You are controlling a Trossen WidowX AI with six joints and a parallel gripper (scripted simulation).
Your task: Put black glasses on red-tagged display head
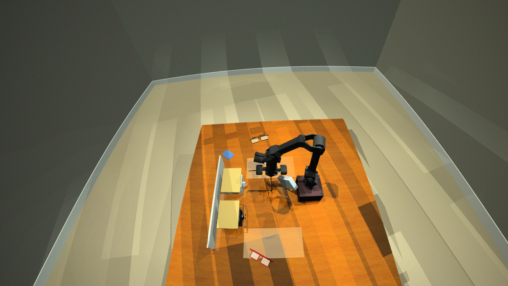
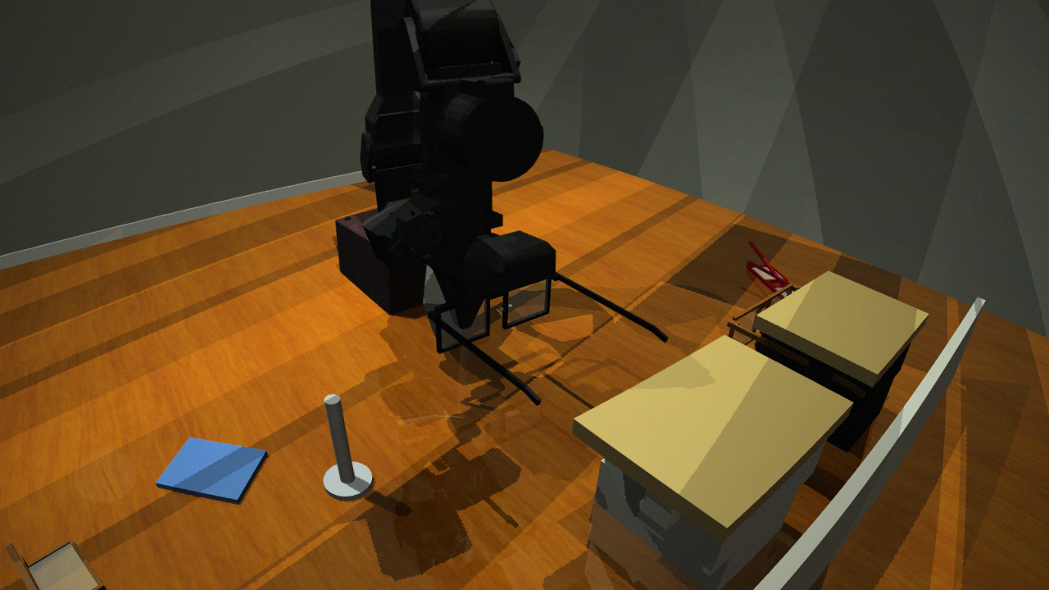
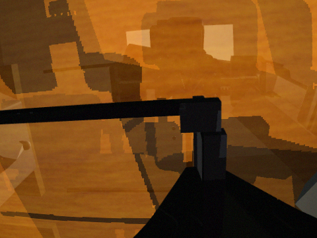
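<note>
Now: the pale head 230 mm ahead of my gripper tip and 10 mm below it. Also, from my gripper tip: dark head 260 mm ahead, 220 mm to the left, 10 mm below; white block 90 mm behind, 70 mm to the left; grey post 160 mm to the right, 50 mm below, 30 mm ahead.
</note>
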